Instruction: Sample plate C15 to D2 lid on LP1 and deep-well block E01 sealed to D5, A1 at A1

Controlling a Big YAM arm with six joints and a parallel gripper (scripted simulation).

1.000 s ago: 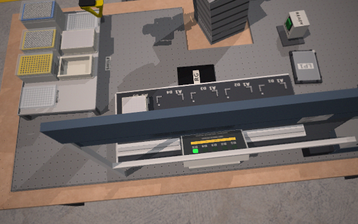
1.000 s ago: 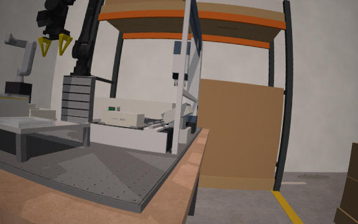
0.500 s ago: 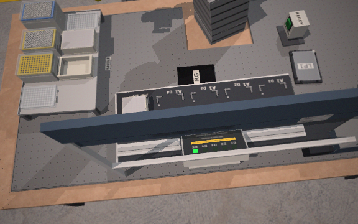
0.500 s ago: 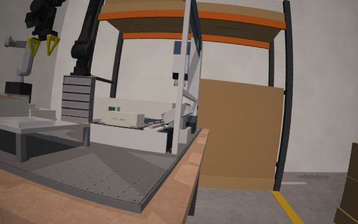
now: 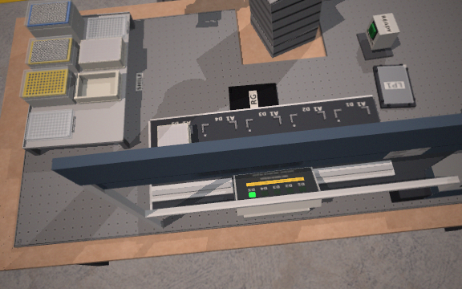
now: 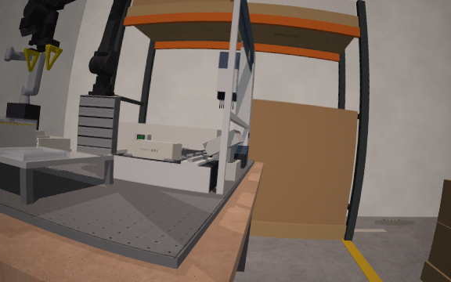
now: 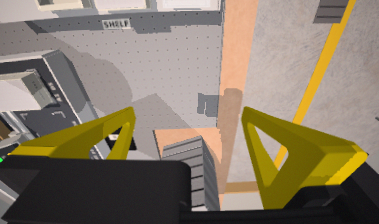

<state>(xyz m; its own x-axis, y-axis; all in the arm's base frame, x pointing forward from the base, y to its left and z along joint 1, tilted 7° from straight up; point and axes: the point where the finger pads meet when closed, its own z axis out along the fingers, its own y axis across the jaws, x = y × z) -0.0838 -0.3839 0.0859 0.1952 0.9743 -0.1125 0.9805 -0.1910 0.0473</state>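
My gripper is now 23 cm above the sample plate C15, 14 cm to the left of it and 2 cm past it. Also, from my hand: reservoir: 23 cm below, 19 cm ahead, 18 cm to the right; shelf: 24 cm to the right, 24 cm below, 13 cm ahead; shelf label: 29 cm below, 15 cm ahead, 8 cm to the right.
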